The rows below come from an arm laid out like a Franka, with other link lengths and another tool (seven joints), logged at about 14 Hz.
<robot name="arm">
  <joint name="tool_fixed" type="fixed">
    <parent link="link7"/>
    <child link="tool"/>
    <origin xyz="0.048 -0.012 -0.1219" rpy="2.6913 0 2.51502"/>
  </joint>
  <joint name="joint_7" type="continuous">
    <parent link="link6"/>
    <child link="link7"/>
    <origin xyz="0.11 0 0" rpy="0 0 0"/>
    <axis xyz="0 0 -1"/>
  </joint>
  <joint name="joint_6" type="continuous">
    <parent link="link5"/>
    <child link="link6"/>
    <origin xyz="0 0 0" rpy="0 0 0"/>
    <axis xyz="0 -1 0"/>
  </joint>
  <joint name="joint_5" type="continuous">
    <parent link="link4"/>
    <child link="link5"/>
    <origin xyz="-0.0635 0 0.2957" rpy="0 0 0"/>
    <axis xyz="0 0 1"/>
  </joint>
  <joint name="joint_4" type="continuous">
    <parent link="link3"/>
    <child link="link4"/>
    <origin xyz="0.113 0 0" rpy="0 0 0"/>
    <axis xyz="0 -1 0"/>
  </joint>
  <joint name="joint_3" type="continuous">
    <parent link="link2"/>
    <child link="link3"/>
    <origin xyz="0 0 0.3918" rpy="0 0 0"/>
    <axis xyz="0 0 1"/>
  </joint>
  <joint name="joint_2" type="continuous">
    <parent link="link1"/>
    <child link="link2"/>
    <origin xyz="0 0 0" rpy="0 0 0"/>
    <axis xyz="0 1 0"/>
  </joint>
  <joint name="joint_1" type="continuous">
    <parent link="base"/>
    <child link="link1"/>
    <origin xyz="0 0 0.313" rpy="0 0 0"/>
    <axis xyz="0 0 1"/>
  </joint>
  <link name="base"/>
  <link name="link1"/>
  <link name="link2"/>
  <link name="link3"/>
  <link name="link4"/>
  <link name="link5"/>
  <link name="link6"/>
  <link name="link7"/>
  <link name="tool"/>
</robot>
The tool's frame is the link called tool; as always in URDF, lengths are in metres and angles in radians. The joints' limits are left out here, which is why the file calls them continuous.
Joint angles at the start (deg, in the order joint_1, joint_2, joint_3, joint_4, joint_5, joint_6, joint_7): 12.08 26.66 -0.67 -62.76 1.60 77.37 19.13
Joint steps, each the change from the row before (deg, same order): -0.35 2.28 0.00 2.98 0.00 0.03 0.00; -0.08 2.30 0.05 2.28 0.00 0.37 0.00; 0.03 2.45 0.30 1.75 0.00 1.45 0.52; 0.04 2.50 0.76 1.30 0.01 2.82 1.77; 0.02 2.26 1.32 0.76 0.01 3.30 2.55; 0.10 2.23 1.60 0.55 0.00 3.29 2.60; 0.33 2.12 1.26 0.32 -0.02 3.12 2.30; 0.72 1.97 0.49 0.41 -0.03 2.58 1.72; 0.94 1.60 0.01 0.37 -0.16 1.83 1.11; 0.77 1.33 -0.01 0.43 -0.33 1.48 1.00; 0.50 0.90 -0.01 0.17 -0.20 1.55 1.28
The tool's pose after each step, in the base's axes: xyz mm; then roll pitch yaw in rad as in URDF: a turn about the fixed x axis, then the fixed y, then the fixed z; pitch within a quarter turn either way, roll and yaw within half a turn. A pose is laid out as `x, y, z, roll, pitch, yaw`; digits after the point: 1 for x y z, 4 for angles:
698.1, 115.5, 521.5, 2.8412, -0.1311, 2.3686
710.2, 117.4, 510.3, 2.8361, -0.1276, 2.3687
723.6, 122.9, 495.3, 2.8249, -0.1211, 2.3657
738.1, 131.8, 478.8, 2.8003, -0.1084, 2.3481
750.2, 144.5, 462.1, 2.7701, -0.1004, 2.3234
760.1, 160.3, 444.0, 2.7403, -0.1004, 2.3011
768.0, 175.9, 425.0, 2.7158, -0.1028, 2.2815
774.0, 190.3, 407.1, 2.6993, -0.1016, 2.2679
777.5, 203.3, 392.1, 2.6920, -0.0966, 2.2629
780.2, 213.5, 380.4, 2.6859, -0.0887, 2.2576
782.5, 220.0, 372.9, 2.6753, -0.0813, 2.2430

